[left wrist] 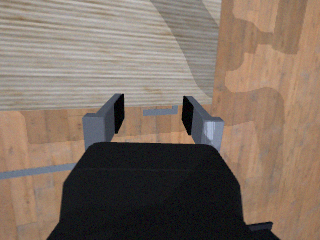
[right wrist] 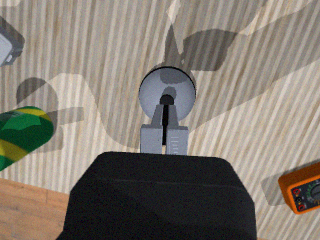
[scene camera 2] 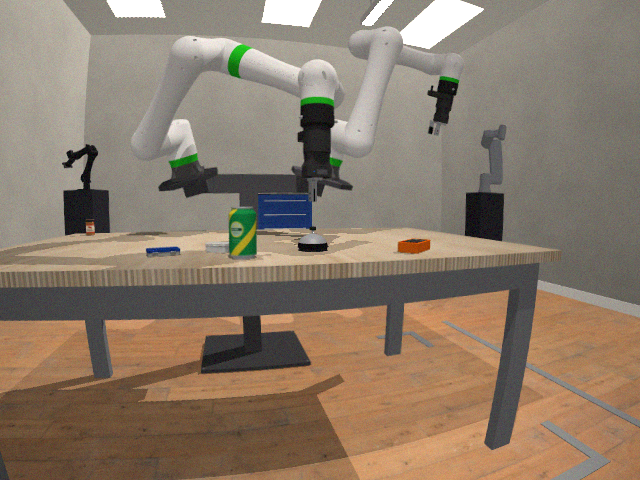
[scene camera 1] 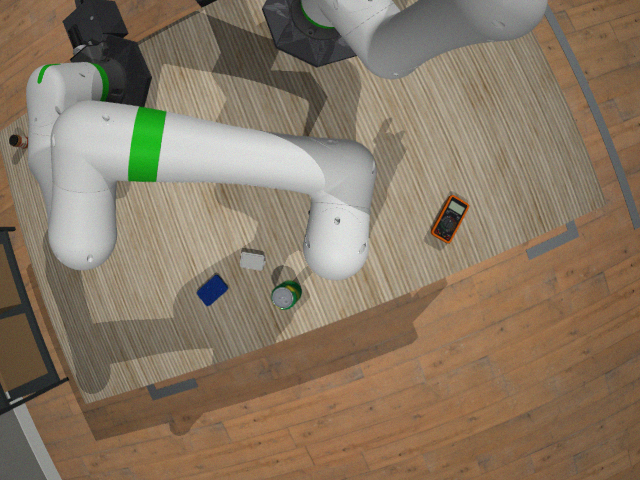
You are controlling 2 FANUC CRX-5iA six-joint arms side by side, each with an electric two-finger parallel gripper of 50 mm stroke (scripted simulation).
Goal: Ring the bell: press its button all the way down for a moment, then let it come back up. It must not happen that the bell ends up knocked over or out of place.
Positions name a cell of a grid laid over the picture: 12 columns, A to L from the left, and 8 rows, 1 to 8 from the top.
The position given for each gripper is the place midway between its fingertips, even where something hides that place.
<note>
In view: the left gripper (left wrist: F4), the right gripper (scene camera 2: F4) and a bell (right wrist: G3).
The right gripper is seen too in the right wrist view (right wrist: G4). The left wrist view does not show the bell: it is out of frame.
</note>
